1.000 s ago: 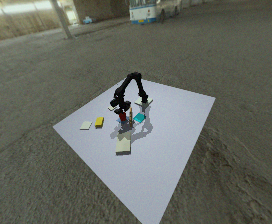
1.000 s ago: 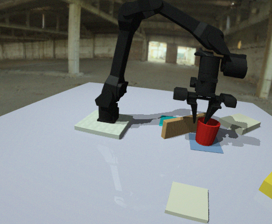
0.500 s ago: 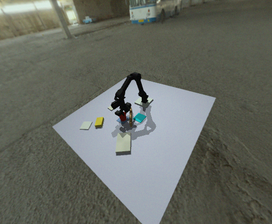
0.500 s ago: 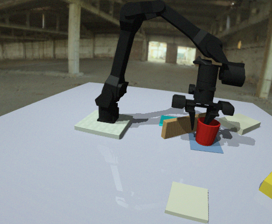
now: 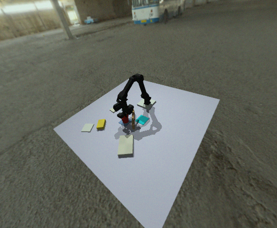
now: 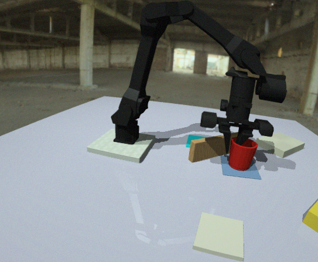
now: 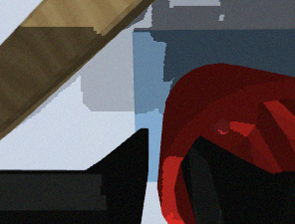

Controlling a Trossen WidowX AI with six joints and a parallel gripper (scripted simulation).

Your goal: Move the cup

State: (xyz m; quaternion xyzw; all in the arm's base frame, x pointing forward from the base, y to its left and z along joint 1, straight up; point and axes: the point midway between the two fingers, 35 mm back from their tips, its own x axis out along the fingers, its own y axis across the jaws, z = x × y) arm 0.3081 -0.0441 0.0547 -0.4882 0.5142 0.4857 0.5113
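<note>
The blue marble lies 3 cm ahead of my gripper tip, 2 cm below it and 1 cm to the left of it. Also, from my gripper tip: blue pad 4 cm below, 4 cm ahead; then green marble 4 cm ahead, 2 cm to the left, 2 cm below; then red cup 3 cm ahead.
</note>
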